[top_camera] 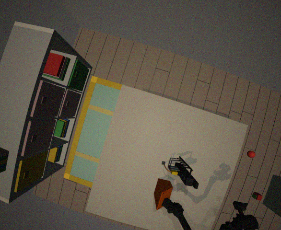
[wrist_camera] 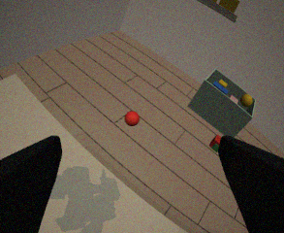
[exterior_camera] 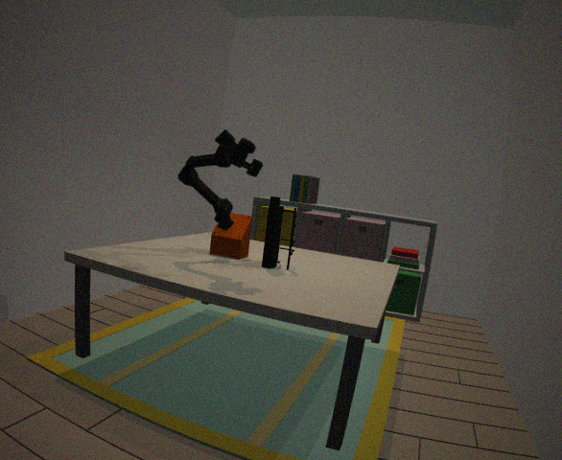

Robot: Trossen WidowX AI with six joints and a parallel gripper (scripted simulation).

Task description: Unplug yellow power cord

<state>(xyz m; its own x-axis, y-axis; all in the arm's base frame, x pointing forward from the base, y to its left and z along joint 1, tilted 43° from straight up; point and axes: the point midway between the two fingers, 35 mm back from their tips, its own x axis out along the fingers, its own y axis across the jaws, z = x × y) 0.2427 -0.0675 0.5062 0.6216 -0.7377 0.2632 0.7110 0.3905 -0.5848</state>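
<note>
Now: the tall black column 2 cm behind my gripper tip, 35 cm to the left of it and 26 cm below it.
</note>
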